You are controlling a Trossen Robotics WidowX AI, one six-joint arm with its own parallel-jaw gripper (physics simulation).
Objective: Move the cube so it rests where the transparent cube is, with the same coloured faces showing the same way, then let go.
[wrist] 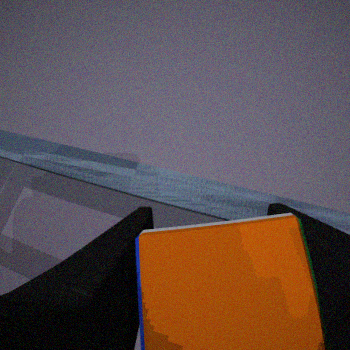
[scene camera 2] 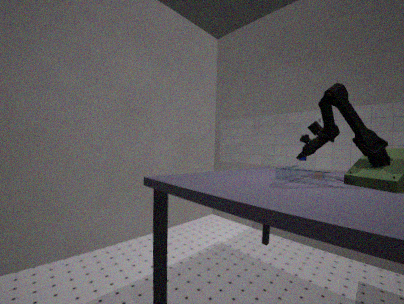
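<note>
The cube [scene camera 2: 303,158] [wrist: 225,290] is held up above the table, with a blue face showing in the scene view. In the wrist view its orange face fills the lower middle, with a thin blue edge at left, green at right and whitish along the top. My gripper [scene camera 2: 301,157] [wrist: 210,217] is shut on the cube, one black finger on its blue side and one on its green side. A faint orange patch [scene camera 2: 318,175] low behind the clear wall may be the transparent cube; it is too small to tell. The transparent cube cannot be made out in the wrist view.
A see-through, bluish-walled tray [scene camera 2: 286,174] [wrist: 190,192] stands on the purple-grey table [scene camera 2: 215,192], below the raised gripper. The arm's green base block [scene camera 2: 370,179] is to its right. Shadows fall inside the tray at left in the wrist view.
</note>
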